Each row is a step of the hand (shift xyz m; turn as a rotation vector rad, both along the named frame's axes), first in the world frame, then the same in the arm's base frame.
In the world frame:
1: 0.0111 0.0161 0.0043 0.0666 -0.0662 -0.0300
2: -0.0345 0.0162 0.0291 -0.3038 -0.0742 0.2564
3: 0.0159 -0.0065 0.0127 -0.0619 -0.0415 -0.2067
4: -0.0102 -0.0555 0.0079 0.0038 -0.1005 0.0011
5: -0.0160 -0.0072 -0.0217 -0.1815 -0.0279 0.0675
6: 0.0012 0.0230 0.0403 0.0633 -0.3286 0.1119
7: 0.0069 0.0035 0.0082 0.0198 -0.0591 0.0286
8: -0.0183 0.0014 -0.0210 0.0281 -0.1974 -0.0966
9: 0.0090 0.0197 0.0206 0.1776 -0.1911 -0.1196
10: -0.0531 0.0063 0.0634 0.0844 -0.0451 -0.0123
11: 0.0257 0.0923 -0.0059 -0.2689 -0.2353 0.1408
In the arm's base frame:
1: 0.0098 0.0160 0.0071 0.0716 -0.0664 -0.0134
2: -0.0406 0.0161 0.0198 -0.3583 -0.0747 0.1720
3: 0.0122 -0.0068 0.0162 -0.0088 -0.0387 -0.2161
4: -0.0121 -0.0555 0.0044 0.0029 -0.1005 0.0007
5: -0.0101 -0.0068 -0.0251 -0.1927 -0.0272 0.0200
6: -0.0087 0.0225 0.0396 0.0320 -0.3303 0.1200
7: 0.0047 0.0034 0.0097 0.0118 -0.0596 0.0319
8: -0.0125 0.0018 -0.0249 0.0503 -0.1965 -0.0891
9: 0.0037 0.0194 0.0224 0.2008 -0.1911 -0.0742
10: -0.0671 0.0060 0.0483 0.0846 -0.0456 0.0085
11: 0.0268 0.0922 0.0018 -0.2966 -0.2348 0.0667

